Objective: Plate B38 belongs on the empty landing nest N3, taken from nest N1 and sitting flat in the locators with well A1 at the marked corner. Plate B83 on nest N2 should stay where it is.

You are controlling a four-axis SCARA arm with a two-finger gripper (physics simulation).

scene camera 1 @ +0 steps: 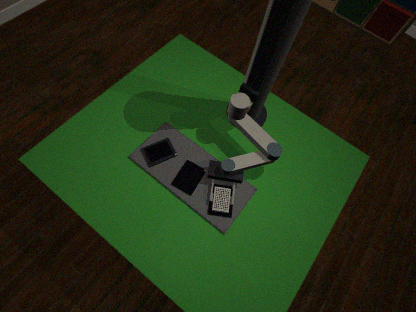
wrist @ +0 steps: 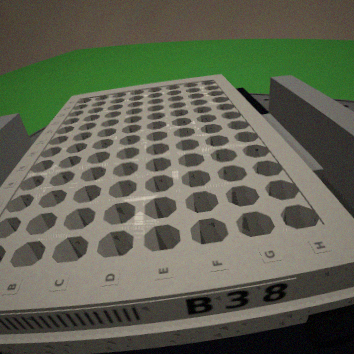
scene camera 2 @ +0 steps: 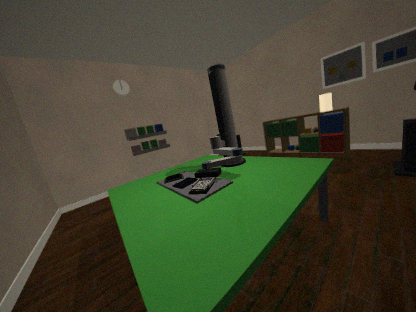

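Observation:
Plate B38 (scene camera 1: 222, 201) (scene camera 2: 202, 185) (wrist: 160, 165) is a pale, many-welled plate lying level in the black nest (scene camera 1: 220, 215) at the right end of the grey board. Its label and row letters B to H face the wrist camera; well A1 is outside the wrist view. My gripper (scene camera 1: 222, 197) (wrist: 145, 115) is shut on plate B38, with one grey finger along each long side. A flat black nest (scene camera 1: 188, 177) (scene camera 2: 185, 183) lies mid-board. A thicker dark rimmed item (scene camera 1: 159, 151) (scene camera 2: 174, 177) lies at the left end. The nest marks and any B83 label are too small to read.
The grey board (scene camera 1: 244, 198) (scene camera 2: 212, 192) lies on the green table top (scene camera 1: 300, 215) (scene camera 2: 215, 235). The arm's column (scene camera 1: 272, 52) (scene camera 2: 222, 107) stands behind the board. The pale forearm (scene camera 1: 250, 160) reaches over the dark gripper body (scene camera 1: 218, 172) beside the middle nest.

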